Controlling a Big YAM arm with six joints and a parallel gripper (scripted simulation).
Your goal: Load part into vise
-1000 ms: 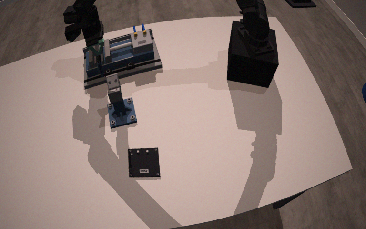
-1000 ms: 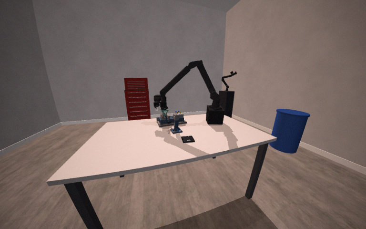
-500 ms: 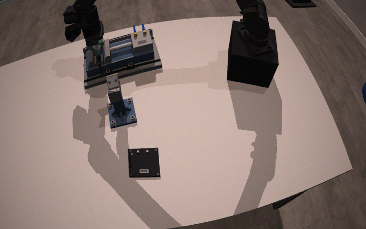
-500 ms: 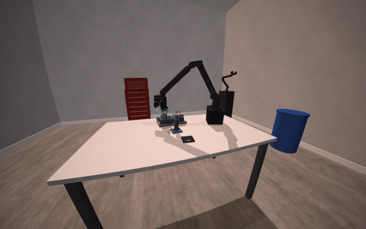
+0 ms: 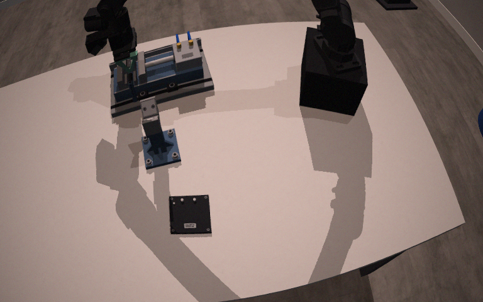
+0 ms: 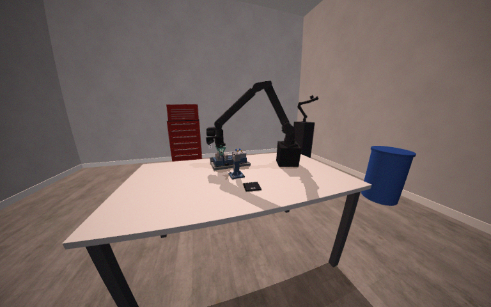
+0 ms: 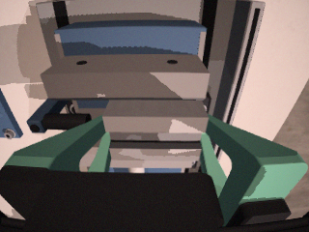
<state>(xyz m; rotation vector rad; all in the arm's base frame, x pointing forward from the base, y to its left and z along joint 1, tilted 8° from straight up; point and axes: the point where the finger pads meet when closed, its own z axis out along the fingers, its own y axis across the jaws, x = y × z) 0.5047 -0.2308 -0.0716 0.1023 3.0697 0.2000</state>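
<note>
Now: the part 1 cm above my hand. From my hand the other things lie so: fixed jaw 3 cm ahead, 2 cm to the left, 2 cm below; moving jaw 3 cm behind, 2 cm to the left, 2 cm below; dark short rod 7 cm to the left.
</note>
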